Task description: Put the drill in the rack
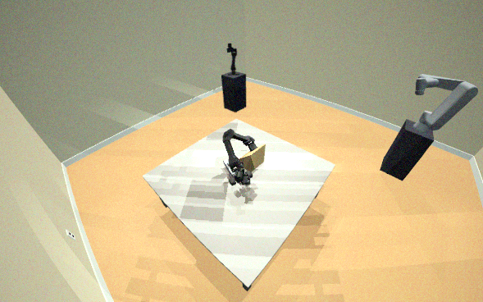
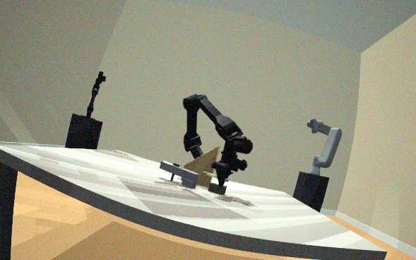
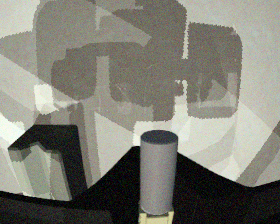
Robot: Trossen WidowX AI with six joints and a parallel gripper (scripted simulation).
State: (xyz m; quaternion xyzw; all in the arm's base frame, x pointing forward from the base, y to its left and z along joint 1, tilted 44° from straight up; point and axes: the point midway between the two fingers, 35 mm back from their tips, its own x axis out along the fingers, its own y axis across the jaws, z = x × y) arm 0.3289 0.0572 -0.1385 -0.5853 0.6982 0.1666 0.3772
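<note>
Right now the drill is 4 cm to the right of my gripper tip, 4 cm above it and 1 cm behind it. The rest, counted from my gripper tip: dark block: 8 cm behind, 2 cm below, 1 cm to the right; dark key: 21 cm to the right, 7 cm behind, 1 cm above; grey fixture block: 19 cm to the right, 6 cm behind.
</note>
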